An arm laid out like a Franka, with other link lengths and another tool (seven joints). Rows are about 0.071 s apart.
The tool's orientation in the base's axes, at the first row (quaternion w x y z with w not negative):
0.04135, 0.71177, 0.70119, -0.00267
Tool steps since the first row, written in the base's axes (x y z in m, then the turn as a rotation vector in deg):
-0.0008, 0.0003, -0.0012, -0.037, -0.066, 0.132
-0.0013, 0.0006, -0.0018, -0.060, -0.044, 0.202
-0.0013, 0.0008, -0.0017, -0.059, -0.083, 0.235
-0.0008, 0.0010, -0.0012, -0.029, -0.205, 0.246
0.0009, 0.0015, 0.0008, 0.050, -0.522, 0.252
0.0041, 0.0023, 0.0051, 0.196, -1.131, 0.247
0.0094, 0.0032, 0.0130, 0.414, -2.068, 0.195
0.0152, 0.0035, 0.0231, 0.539, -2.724, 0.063
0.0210, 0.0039, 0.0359, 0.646, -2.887, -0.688
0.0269, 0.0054, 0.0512, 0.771, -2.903, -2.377
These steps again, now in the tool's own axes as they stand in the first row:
0.0004, -0.0009, 0.0011, -0.075, -0.029, -0.129
0.0007, -0.0014, 0.0017, -0.057, -0.048, -0.202
0.0009, -0.0014, 0.0016, -0.098, -0.045, -0.232
0.0011, -0.0009, 0.0011, -0.220, -0.013, -0.234
0.0015, 0.0009, -0.0008, -0.536, 0.071, -0.216
0.0020, 0.0043, -0.0050, -1.141, 0.224, -0.165
0.0025, 0.0101, -0.0126, -2.069, 0.451, -0.042
0.0023, 0.0164, -0.0224, -2.713, 0.578, 0.137
0.0020, 0.0229, -0.0349, -2.828, 0.645, 0.901
0.0027, 0.0296, -0.0499, -2.737, 0.677, 2.592

